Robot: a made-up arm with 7 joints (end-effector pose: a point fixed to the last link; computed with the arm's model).
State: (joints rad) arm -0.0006 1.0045 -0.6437 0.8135 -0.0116 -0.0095 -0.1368
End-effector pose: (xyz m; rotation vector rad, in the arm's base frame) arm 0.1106 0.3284 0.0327 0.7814 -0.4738 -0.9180
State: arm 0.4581 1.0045 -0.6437 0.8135 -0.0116 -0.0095 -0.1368
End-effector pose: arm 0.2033 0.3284 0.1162 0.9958 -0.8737 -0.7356
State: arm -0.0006 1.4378 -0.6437 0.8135 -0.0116 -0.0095 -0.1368
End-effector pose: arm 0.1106 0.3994 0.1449 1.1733 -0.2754 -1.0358
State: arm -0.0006 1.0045 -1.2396 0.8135 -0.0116 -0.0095 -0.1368
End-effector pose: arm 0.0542 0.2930 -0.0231 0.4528 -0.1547 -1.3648
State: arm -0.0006 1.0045 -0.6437 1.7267 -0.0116 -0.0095 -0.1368
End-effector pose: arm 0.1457 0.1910 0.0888 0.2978 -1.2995 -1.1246
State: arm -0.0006 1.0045 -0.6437 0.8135 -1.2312 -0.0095 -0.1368
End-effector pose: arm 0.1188 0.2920 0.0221 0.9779 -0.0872 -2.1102
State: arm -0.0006 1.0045 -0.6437 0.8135 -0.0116 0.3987 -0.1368
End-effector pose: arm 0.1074 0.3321 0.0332 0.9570 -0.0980 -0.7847
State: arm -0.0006 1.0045 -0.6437 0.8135 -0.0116 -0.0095 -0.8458
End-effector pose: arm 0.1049 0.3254 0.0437 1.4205 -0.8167 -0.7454
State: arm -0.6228 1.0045 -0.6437 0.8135 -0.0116 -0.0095 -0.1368
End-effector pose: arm -0.0544 0.3284 0.0004 0.4580 0.0723 -1.1012
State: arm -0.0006 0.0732 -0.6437 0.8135 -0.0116 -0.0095 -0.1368
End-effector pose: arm 0.1105 0.0656 -0.0558 -0.0685 -0.8120 -0.5900
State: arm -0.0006 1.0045 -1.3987 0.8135 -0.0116 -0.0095 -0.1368
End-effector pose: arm 0.0335 0.2871 -0.0323 0.3564 -0.0642 -1.4742
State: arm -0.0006 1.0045 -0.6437 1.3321 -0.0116 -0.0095 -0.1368
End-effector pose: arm 0.1439 0.2489 0.0535 0.5240 -0.9471 -1.0513
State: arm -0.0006 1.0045 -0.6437 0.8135 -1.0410 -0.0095 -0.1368
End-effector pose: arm 0.1201 0.2973 0.0256 0.9595 -0.1619 -1.9252
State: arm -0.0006 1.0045 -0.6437 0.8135 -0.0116 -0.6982 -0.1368
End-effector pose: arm 0.1131 0.3211 0.0350 0.4226 -1.0957 -1.0873
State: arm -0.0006 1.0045 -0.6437 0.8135 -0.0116 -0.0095 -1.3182
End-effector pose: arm 0.0983 0.3213 0.0475 1.8377 -1.0375 -0.5716
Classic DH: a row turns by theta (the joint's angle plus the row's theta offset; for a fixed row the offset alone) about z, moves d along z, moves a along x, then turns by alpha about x. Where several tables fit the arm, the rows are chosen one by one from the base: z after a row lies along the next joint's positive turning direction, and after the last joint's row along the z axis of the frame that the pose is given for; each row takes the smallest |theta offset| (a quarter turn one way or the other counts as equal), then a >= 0, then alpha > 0; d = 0 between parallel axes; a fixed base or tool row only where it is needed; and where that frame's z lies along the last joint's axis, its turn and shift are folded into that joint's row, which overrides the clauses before.
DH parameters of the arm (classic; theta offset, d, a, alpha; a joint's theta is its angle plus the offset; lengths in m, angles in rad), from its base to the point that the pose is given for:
base (fixed): 0 0.273 -0.022 1.5708
joint 1: -1.5708 -0.109 0.023 -1.5708
joint 2: -1.5708 -0.003 0.007 1.5708
joint 3: 1.5708 -0.184 0.017 1.5708
joint 4: 0 -0.001 0.006 -1.5708
joint 5: 0 -0.161 -0.005 -1.5708
joint 6: 1.5708 0.018 0.002 -1.5708
joint 7: -1.5708 0 0.014 1.5708
tool (fixed): -1.5708 -0.012 0 0

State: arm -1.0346 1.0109 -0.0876 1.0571 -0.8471 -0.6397 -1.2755
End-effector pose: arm -0.0609 0.3159 0.0604 0.7566 -1.3022 -1.3464
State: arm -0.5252 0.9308 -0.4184 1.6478 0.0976 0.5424 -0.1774
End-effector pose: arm 0.0495 0.2212 0.0328 0.4500 -0.4021 -0.8338
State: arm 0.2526 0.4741 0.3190 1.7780 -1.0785 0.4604 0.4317
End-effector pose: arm 0.1640 0.2331 0.2173 1.3376 -0.9912 -0.5116
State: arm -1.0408 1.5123 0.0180 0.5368 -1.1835 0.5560 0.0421
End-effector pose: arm 0.0242 0.4271 0.1514 1.4229 1.4054 -1.8685
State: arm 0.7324 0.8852 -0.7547 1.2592 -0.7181 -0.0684 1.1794
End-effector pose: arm 0.2655 0.2039 0.1712 0.4210 -0.1406 -1.8390
